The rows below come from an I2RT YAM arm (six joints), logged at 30 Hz.
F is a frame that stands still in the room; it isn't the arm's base.
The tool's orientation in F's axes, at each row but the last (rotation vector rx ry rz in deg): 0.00 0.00 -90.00; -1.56 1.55 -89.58; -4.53 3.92 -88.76; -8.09 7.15 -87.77; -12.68 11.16 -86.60; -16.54 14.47 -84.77; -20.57 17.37 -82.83; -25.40 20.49 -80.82; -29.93 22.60 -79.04
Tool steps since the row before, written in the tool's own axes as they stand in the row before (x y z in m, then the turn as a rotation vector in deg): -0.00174 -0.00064 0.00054 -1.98 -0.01 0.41; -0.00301 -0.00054 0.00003 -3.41 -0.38 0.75; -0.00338 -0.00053 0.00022 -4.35 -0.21 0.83; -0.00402 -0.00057 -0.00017 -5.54 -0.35 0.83; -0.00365 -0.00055 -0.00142 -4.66 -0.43 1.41; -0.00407 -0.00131 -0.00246 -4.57 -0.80 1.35; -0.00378 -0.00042 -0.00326 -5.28 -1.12 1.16; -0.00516 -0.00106 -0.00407 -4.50 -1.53 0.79; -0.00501 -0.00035 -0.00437 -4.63 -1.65 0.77
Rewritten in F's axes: -0.00064 0.00174 0.00054 -0.01 1.98 0.41; -0.00056 0.00301 0.00005 -0.38 3.41 0.76; -0.00058 0.00337 0.00025 -0.22 4.35 0.82; -0.00073 0.00400 -0.00010 -0.40 5.54 0.84; -0.00109 0.00359 -0.00126 -0.28 4.67 1.43; -0.00238 0.00388 -0.00190 -0.64 4.55 1.50; -0.00212 0.00354 -0.00284 -1.08 5.22 1.45; -0.00359 0.00467 -0.00311 -1.52 4.37 1.35; -0.00349 0.00439 -0.00359 -1.64 4.48 1.39
